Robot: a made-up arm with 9 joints. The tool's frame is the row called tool.
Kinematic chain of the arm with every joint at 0, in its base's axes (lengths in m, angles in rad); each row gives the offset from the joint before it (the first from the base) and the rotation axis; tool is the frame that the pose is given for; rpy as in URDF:
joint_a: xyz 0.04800 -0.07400 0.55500 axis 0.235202 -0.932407 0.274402
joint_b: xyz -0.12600 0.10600 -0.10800 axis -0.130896 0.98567 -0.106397
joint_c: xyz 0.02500 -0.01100 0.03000 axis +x
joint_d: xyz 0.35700 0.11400 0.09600 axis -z
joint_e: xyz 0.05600 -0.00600 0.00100 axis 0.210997 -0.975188 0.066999
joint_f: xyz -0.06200 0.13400 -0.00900 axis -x
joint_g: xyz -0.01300 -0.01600 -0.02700 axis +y
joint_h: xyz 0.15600 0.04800 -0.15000 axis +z
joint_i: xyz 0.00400 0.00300 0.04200 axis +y
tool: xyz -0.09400 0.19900 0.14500 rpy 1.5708 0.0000 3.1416
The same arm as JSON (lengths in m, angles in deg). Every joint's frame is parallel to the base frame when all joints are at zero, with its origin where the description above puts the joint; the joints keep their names.
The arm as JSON. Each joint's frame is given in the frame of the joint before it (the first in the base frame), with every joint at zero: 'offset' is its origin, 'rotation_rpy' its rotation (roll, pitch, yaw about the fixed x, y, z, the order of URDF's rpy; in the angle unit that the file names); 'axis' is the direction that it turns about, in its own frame. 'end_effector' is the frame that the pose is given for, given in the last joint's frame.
{"length_unit": "m", "angle_unit": "deg", "chain": [
  {"id": "joint_a", "offset": [0.048, -0.074, 0.555], "rotation_rpy": [0.0, 0.0, 0.0], "axis": [0.235202, -0.932407, 0.274402]},
  {"id": "joint_b", "offset": [-0.126, 0.106, -0.108], "rotation_rpy": [0.0, 0.0, 0.0], "axis": [-0.130896, 0.98567, -0.106397]},
  {"id": "joint_c", "offset": [0.025, -0.011, 0.03], "rotation_rpy": [0.0, 0.0, 0.0], "axis": [1.0, 0.0, 0.0]},
  {"id": "joint_d", "offset": [0.357, 0.114, 0.096], "rotation_rpy": [0.0, 0.0, 0.0], "axis": [0.0, 0.0, -1.0]},
  {"id": "joint_e", "offset": [0.056, -0.006, 0.001], "rotation_rpy": [0.0, 0.0, 0.0], "axis": [0.210997, -0.975188, 0.066999]},
  {"id": "joint_f", "offset": [-0.062, 0.134, -0.009], "rotation_rpy": [0.0, 0.0, 0.0], "axis": [-1.0, 0.0, 0.0]},
  {"id": "joint_g", "offset": [-0.013, -0.016, -0.027], "rotation_rpy": [0.0, 0.0, 0.0], "axis": [0.0, 1.0, 0.0]},
  {"id": "joint_h", "offset": [0.156, 0.048, -0.15], "rotation_rpy": [0.0, 0.0, 0.0], "axis": [0.0, 0.0, 1.0]},
  {"id": "joint_i", "offset": [0.004, 0.003, 0.042], "rotation_rpy": [0.0, 0.0, 0.0], "axis": [0.0, 1.0, 0.0]}
], "end_effector": {"offset": [-0.094, 0.199, 0.145], "rotation_rpy": [90.0, 0.0, -180.0]}}

